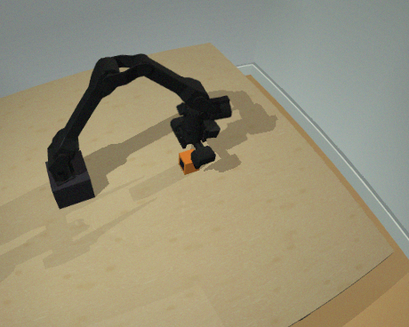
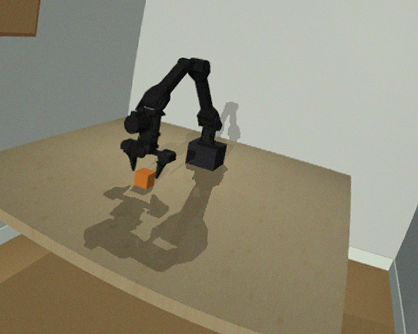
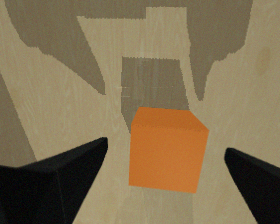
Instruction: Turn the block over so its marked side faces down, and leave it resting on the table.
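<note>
The block is 20 mm behind my gripper tip and 10 mm below it.
</note>
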